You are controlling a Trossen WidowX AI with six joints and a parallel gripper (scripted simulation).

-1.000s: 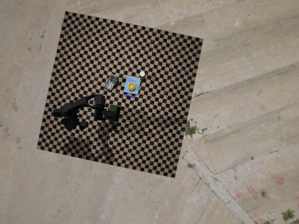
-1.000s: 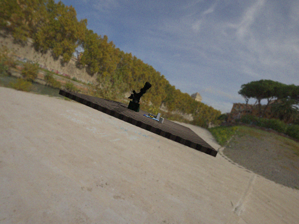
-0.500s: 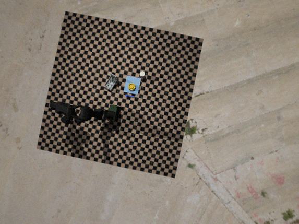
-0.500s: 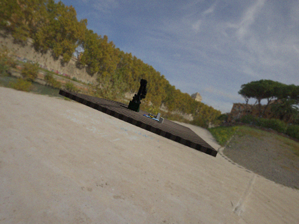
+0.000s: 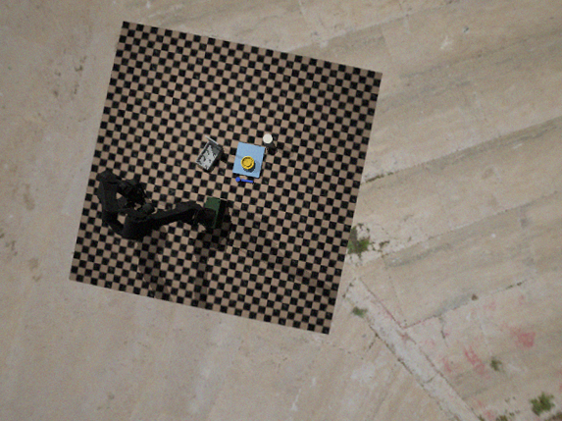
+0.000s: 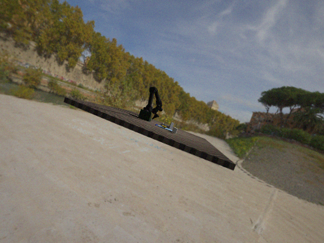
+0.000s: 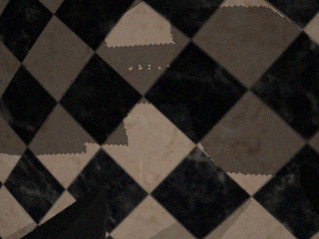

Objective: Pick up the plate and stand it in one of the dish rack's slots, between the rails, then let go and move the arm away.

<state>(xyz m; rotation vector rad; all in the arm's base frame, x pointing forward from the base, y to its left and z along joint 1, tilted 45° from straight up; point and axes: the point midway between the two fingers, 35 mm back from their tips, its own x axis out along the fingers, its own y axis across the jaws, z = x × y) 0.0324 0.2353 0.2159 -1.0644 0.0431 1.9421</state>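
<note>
The yellow plate lies 440 mm to the right of my gripper tip, 250 mm ahead of it and 10 mm below it. From my gripper tip the other things lie so: light blue mat 440 mm to the right, 270 mm ahead, 20 mm below; grey dish rack 270 mm ahead, 250 mm to the right; blue spoon 420 mm to the right, 170 mm ahead, 20 mm below.
</note>
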